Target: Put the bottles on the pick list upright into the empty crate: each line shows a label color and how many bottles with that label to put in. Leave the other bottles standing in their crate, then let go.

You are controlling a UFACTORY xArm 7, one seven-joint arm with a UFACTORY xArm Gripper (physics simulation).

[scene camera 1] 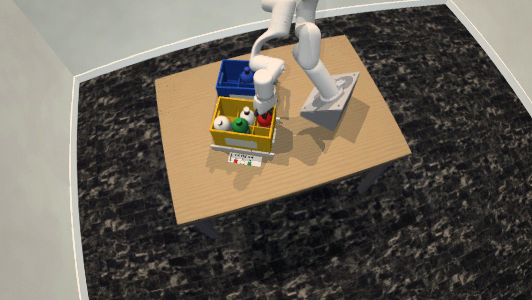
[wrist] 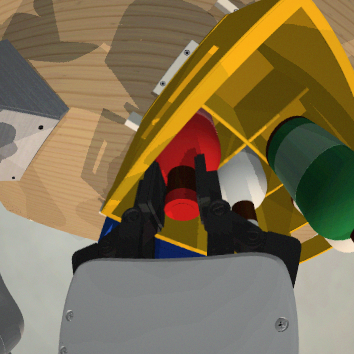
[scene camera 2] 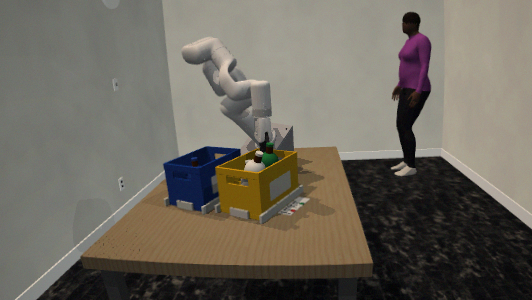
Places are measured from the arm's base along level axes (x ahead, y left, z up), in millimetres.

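Pixels of known places: gripper, fingertip midpoint: (scene camera 1: 266, 115) (wrist: 179, 171); arm's base, link origin: (scene camera 1: 331, 93).
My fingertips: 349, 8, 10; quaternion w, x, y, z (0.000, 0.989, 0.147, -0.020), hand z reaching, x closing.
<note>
For each thing: its top centre in the pictures, then the offset to it from my fingertips, as dx, dy, dz.
- red bottle, top centre: (wrist: 178, 211) (scene camera 1: 265, 110) +2, -15, +25
- yellow crate, top centre: (wrist: 292, 224) (scene camera 2: 257, 159) (scene camera 1: 243, 116) +105, -22, +25
- green bottle, top centre: (scene camera 2: 266, 142) (scene camera 1: 238, 117) +134, +17, +93
- pick list, top centre: (scene camera 2: 294, 205) (scene camera 1: 245, 159) +157, +105, -148
- blue crate, top centre: (scene camera 2: 202, 155) (scene camera 1: 245, 74) +12, -252, +25
- blue bottle, top centre: (scene camera 2: 194, 158) (scene camera 1: 246, 68) -6, -294, +13
My gripper (scene camera 1: 263, 113) (scene camera 2: 263, 146) (wrist: 179, 171) is shut on the neck of the red bottle (scene camera 1: 264, 120) (wrist: 194, 145). The red bottle is upright, its body down in the back right compartment of the yellow crate (scene camera 1: 262, 145) (scene camera 2: 239, 196) (wrist: 235, 65), as scene camera 1 sees it. A white bottle (scene camera 1: 246, 116) (wrist: 243, 177) stands beside it. The green bottle (scene camera 1: 240, 126) (scene camera 2: 270, 159) (wrist: 322, 185) and another white bottle (scene camera 1: 222, 123) (scene camera 2: 254, 166) stand along the front. The pick list (scene camera 1: 245, 160) (scene camera 2: 294, 206) has red, white and green marks; its numbers are blurred. The red bottle's base is hidden.
The blue crate (scene camera 1: 235, 92) (scene camera 2: 182, 190) stands behind the yellow crate, with a blue bottle (scene camera 1: 246, 76) (scene camera 2: 195, 162) in it. Low pale rails edge both crates. The robot's base (scene camera 1: 325, 119) is to the right. A person (scene camera 2: 415, 65) stands beyond the table.
</note>
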